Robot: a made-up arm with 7 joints.
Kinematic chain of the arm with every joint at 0, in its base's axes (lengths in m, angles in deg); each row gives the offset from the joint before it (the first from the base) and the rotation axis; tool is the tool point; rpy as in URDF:
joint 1: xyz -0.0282 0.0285 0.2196 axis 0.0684 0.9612 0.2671
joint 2: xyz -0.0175 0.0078 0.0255 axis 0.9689 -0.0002 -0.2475
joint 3: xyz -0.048 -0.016 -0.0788 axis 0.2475 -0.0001 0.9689
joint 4: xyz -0.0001 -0.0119 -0.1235 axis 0.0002 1 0
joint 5: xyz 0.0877 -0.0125 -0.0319 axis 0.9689 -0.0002 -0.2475
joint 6: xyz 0.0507 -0.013 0.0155 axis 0.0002 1 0
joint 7: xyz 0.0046 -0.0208 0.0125 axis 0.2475 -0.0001 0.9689
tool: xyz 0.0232 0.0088 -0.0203 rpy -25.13 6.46 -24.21
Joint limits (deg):
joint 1: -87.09..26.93
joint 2: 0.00..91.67
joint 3: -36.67..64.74
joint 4: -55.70..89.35
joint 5: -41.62..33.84
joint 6: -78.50..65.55
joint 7: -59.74..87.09
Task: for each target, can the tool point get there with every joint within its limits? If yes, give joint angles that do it. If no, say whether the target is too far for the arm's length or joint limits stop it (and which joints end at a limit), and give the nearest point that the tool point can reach.
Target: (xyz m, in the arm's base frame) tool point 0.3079 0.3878 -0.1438
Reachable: no: too far | nearest point 0.1814 0.2597 -0.0043 | short by 0.228 m
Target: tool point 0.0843 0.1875 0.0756
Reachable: yes | joints -12.51 82.18 -27.71 0.10 -23.04 -11.20 6.08
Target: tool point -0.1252 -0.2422 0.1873
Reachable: no: joint limits stop it (at a limit: joint 1, joint 2, joint 3, joint 5, joint 6, joint 7) | nearest point -0.0666 -0.1364 0.1469 | short by 0.128 m
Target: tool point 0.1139 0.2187 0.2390
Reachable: yes | joints -13.50 78.14 28.77 -3.66 -2.48 19.30 33.99
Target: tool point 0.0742 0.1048 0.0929
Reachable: yes | joints 2.13 18.75 37.07 -20.67 7.89 -28.59 -46.31
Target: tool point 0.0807 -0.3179 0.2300
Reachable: no: joint limits stop it (at a limit: joint 1, joint 2, joint 5) | nearest point 0.0964 -0.2072 0.1846 | short by 0.121 m
